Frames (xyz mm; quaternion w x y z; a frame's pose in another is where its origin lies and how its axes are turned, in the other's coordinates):
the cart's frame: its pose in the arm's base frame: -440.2 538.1 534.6 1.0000 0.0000 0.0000 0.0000
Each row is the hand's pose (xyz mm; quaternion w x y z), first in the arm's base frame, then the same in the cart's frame.
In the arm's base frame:
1: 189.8 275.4 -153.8 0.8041 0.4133 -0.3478 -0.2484
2: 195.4 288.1 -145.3 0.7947 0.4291 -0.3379 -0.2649
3: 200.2 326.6 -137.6 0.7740 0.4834 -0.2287 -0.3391
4: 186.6 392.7 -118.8 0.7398 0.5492 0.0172 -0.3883
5: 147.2 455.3 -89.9 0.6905 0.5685 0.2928 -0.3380
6: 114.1 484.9 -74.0 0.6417 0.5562 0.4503 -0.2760
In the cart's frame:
1: 630.0 -262.7 -688.4 0.8041 0.4133 -0.3478 -0.2484
2: 635.6 -250.0 -679.9 0.7947 0.4291 -0.3379 -0.2649
3: 640.4 -211.5 -672.2 0.7740 0.4834 -0.2287 -0.3391
4: 626.8 -145.4 -653.4 0.7398 0.5492 0.0172 -0.3883
5: 587.4 -82.8 -624.5 0.6905 0.5685 0.2928 -0.3380
6: 554.3 -53.2 -608.6 0.6417 0.5562 0.4503 -0.2760

